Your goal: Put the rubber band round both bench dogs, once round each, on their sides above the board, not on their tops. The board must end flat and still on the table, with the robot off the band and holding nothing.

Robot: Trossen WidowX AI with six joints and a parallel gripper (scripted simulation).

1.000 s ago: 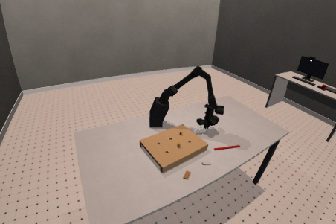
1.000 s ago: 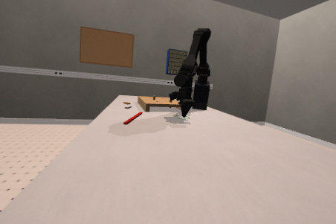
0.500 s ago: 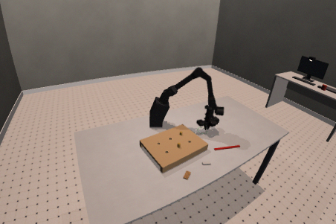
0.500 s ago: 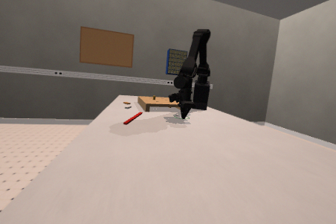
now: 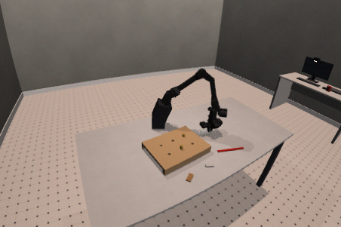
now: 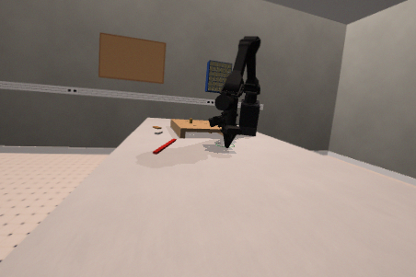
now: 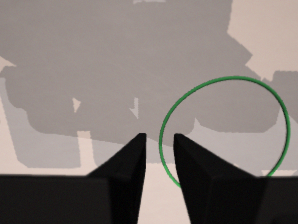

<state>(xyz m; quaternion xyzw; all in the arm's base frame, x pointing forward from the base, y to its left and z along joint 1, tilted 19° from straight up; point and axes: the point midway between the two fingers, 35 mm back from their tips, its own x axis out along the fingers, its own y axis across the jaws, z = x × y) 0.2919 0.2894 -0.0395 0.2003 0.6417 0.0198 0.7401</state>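
My hand is 3 cm short of the wooden board and 35 cm to the left of it. From my hand the other things lie so: domino tile (27 cm ahead, 43 cm to the right, 3 cm below); then red stick (25 cm ahead, 2 cm to the right, 3 cm below); then small white piece (26 cm ahead, 27 cm to the right, 3 cm below).
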